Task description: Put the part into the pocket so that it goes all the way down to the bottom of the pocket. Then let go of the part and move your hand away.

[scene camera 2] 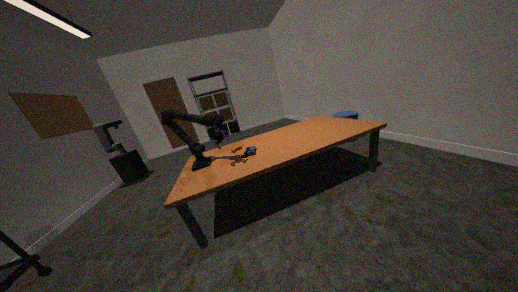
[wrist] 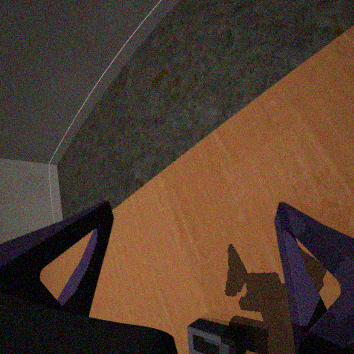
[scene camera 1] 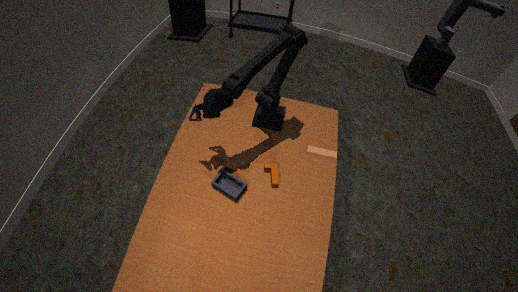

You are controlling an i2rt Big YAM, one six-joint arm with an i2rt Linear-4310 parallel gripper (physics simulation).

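Seen in the pictures: gripper, fingertip midpoint: (scene camera 2: 224, 144) (wrist: 191, 210) (scene camera 1: 196, 118); arm's base, origin of the base link: (scene camera 2: 201, 162) (scene camera 1: 269, 115).
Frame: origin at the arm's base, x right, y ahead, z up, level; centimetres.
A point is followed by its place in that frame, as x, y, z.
The part, an orange L-shaped piece (scene camera 1: 274, 177) {-10.6, 37.0, 0.2} (scene camera 2: 236, 149) {-8.5, 34.3, -1.4}, lies flat on the table, apart from the pocket. The pocket is in a grey rectangular block (scene camera 1: 224, 192) {9.6, 50.3, -0.6} (scene camera 2: 251, 150) {11.7, 46.7, 0.2} with raised walls, which stands on the table to the left of the part in the first scene view. One end of the block shows at the bottom edge of the wrist view (wrist: 204, 328) {15.8, 44.8, 0.0}. No part shows inside the pocket in the first scene view. My gripper (scene camera 1: 195, 115) {29.9, 26.8, 17.7} (scene camera 2: 223, 140) {29.9, 26.8, 17.7} (wrist: 191, 210) {29.9, 26.8, 17.7} is open and empty. It hangs above the table near its left edge in the first scene view, away from the part and the block.
The wooden table (scene camera 1: 200, 240) {13.6, 74.8, -2.8} (scene camera 2: 300, 137) {11.9, 96.2, -2.8} has its left edge close to my gripper. A pale strip (scene camera 1: 322, 151) lies near the right edge. The arm's shadow falls beside the block. A shelf cart (scene camera 1: 260, 21) and another arm on a pedestal (scene camera 1: 431, 62) stand on the floor behind.
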